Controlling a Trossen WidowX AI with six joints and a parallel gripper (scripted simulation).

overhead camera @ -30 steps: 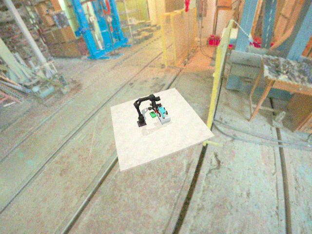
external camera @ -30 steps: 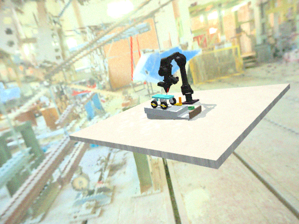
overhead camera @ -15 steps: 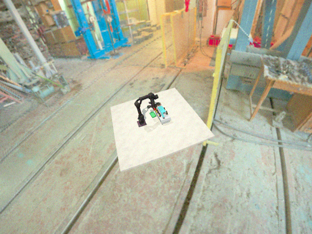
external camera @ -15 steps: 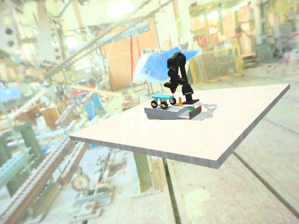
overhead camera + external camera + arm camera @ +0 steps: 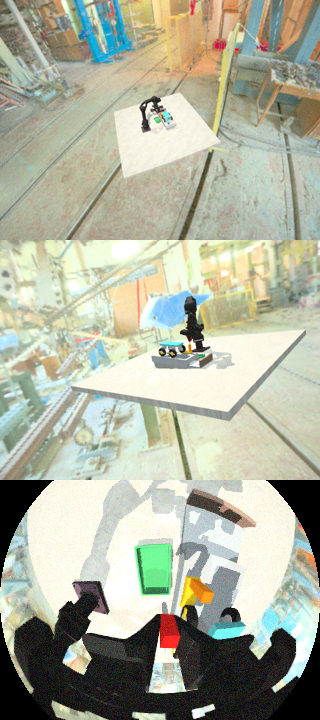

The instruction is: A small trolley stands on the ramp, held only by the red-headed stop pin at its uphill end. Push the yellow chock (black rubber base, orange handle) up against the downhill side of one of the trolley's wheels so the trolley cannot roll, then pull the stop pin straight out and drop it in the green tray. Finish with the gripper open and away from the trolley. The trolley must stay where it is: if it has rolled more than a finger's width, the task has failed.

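My gripper tip is now 5 cm short of the yellow chock, 5 cm above it and 1 cm to the left of it. The rest, counted from my gripper tip: trolley (11 cm to the right, 9 cm ahead, 2 cm below); grey ramp (10 cm to the right, 9 cm below, 9 cm ahead); red-headed stop pin (right at my gripper tip).
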